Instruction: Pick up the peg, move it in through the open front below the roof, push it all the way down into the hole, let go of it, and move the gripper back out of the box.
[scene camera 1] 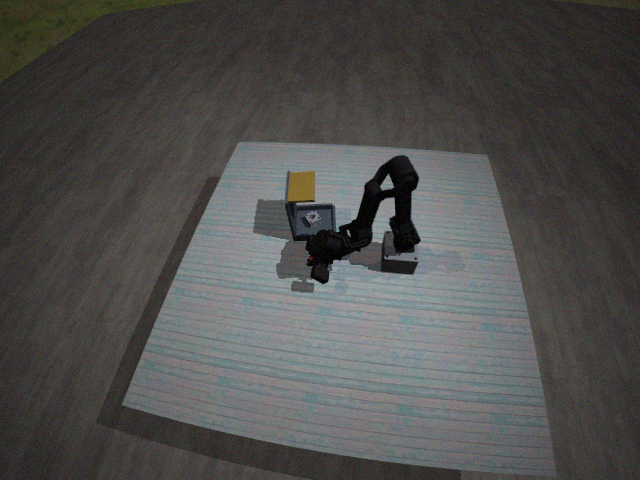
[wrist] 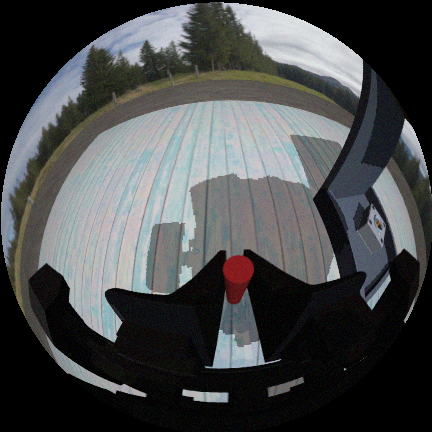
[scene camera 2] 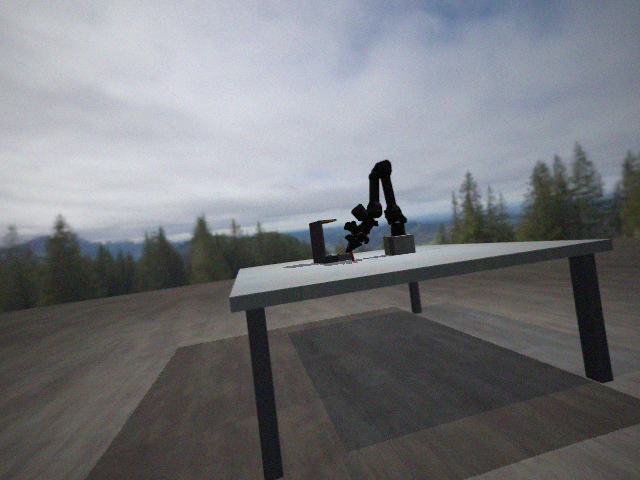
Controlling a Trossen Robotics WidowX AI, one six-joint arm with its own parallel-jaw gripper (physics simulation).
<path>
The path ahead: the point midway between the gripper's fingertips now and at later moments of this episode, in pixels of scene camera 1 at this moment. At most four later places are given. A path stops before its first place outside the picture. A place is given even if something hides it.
My gripper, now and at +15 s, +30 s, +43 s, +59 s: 307, 263; 306, 252; 308, 252; 322, 202; 323, 210
</path>
